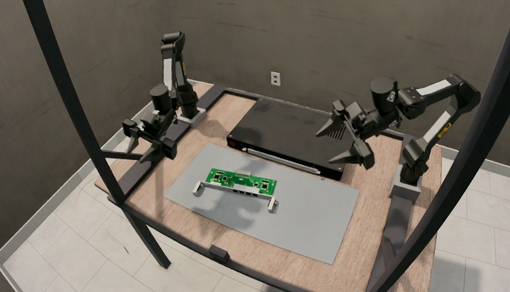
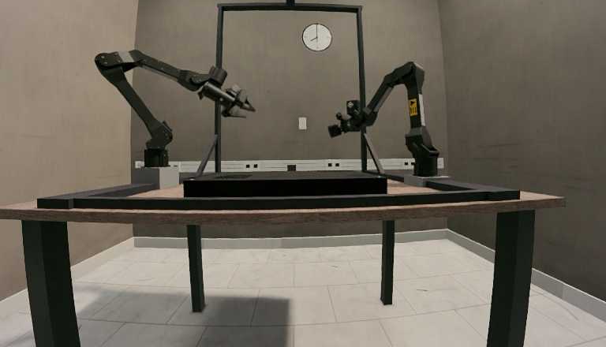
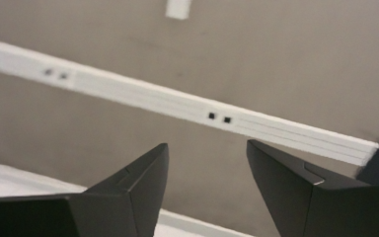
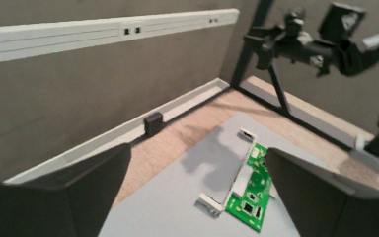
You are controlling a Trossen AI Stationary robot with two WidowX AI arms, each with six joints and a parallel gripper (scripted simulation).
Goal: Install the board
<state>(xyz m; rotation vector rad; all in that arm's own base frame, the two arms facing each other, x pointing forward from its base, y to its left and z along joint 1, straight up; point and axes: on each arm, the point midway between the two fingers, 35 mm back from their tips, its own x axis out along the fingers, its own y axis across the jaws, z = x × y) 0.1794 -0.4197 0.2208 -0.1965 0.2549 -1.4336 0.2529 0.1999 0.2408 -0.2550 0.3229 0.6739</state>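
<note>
Right now my left hand is 160 mm short of the green board, 200 mm to the left of it and 240 mm above it. Round my left hand: black enclosure: 460 mm ahead, 260 mm to the right, 220 mm below; grey mat: 190 mm ahead, 270 mm to the right, 260 mm below.
</note>
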